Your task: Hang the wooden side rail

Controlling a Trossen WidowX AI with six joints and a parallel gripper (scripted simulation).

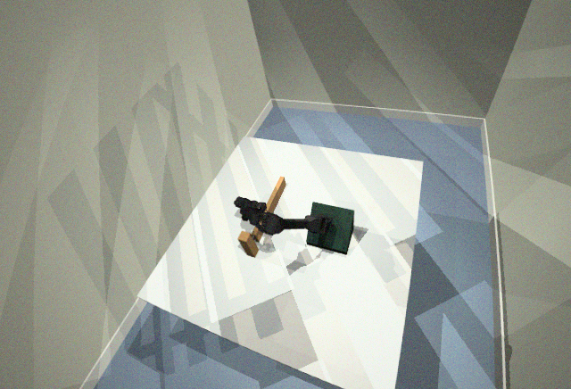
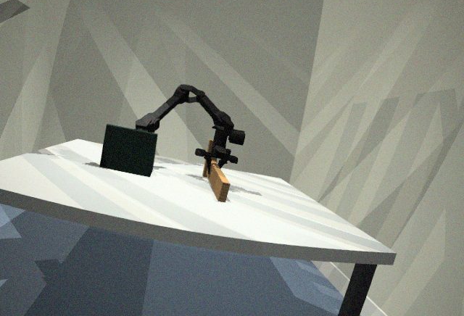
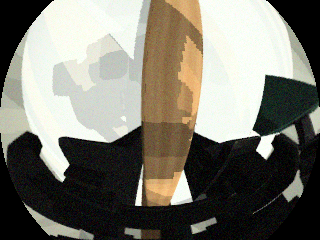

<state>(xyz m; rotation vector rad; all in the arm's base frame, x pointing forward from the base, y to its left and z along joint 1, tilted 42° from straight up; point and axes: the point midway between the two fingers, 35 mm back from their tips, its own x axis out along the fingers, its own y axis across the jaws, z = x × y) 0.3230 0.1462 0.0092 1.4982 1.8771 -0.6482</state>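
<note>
The wooden headboard post is 15 cm to the left of my gripper tip, 4 cm above it and 2 cm behind it.
</note>
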